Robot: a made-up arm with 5 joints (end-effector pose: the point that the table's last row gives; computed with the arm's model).
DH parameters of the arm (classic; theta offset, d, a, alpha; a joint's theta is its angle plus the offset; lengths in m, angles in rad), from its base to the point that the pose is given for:
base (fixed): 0 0.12 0 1.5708
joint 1: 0 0.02 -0.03 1.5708
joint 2: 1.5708 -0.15 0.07 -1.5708
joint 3: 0 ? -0.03 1.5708
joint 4: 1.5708 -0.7 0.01 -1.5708
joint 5: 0 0.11 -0.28 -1.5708
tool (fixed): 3.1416 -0.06 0 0
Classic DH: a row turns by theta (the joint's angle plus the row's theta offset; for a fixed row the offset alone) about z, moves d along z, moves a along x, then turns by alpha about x.
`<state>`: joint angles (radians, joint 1 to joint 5).
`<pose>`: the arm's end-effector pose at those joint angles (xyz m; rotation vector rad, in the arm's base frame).
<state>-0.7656 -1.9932 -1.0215 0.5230 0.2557</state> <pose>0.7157 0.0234 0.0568 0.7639 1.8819 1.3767</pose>
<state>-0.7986 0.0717 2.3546 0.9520 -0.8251</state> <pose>-0.4500 0.6016 0.0118 -1.8611 -1.0412 1.2482</pose>
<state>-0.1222 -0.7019 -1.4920 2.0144 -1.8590</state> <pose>0.4028 -1.0534 0.3116 -0.6169 -0.0323 -0.7610</pose>
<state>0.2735 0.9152 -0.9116 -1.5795 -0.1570</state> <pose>-0.9135 0.1830 0.7054 0.2690 -1.2921 0.6590</pose>
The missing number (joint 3, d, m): 0.47
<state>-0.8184 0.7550 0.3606 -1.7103 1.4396</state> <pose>0.1188 0.4170 0.7894 -0.5387 2.3836 1.1403</pose>
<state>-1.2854 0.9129 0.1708 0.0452 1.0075</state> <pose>0.4869 0.3617 0.4208 -0.3666 2.1447 -1.1608</pose>
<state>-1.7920 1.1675 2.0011 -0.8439 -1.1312</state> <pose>-0.5233 0.6546 -0.1935 -0.3647 2.2741 1.1800</pose>
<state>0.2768 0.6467 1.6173 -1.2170 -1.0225</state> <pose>0.0963 0.9450 0.0064 -0.6900 0.1284 0.7047</pose>
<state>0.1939 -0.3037 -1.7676 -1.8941 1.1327</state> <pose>-0.4609 -0.6664 0.1451 0.1898 -0.8727 1.8770</pose>
